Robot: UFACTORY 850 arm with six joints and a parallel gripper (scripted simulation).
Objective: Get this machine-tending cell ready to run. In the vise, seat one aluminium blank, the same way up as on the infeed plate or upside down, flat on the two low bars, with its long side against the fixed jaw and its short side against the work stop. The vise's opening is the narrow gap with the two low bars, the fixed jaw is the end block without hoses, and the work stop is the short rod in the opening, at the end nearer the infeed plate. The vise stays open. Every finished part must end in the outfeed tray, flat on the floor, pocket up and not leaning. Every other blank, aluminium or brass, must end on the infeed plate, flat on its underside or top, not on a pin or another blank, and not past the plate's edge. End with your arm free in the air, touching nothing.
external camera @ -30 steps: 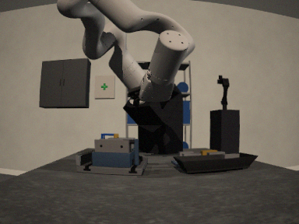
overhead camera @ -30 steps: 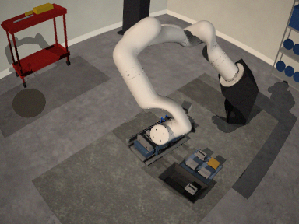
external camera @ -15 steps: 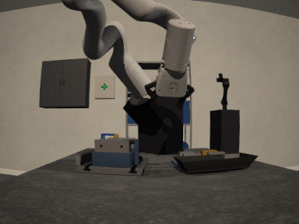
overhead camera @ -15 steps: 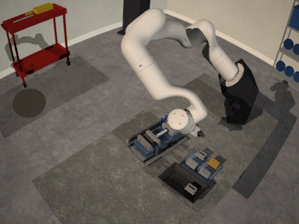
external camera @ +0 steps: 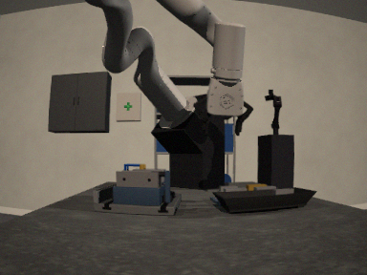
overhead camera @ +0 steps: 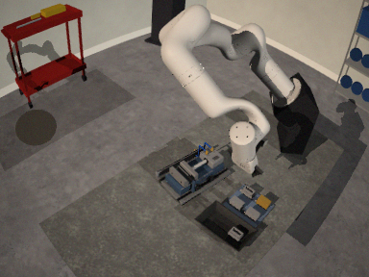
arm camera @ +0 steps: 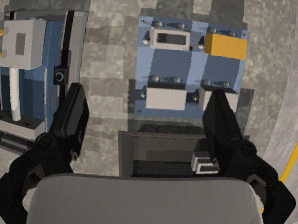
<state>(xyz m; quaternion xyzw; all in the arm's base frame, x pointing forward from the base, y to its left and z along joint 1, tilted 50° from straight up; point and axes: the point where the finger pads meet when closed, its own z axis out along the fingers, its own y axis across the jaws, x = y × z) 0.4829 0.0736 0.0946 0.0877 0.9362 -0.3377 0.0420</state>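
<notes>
Now: the brass blank 180 mm below my hand, 130 mm to the left of it and 20 mm behind it. Round my hand: vise: 220 mm to the right, 170 mm below.
</notes>
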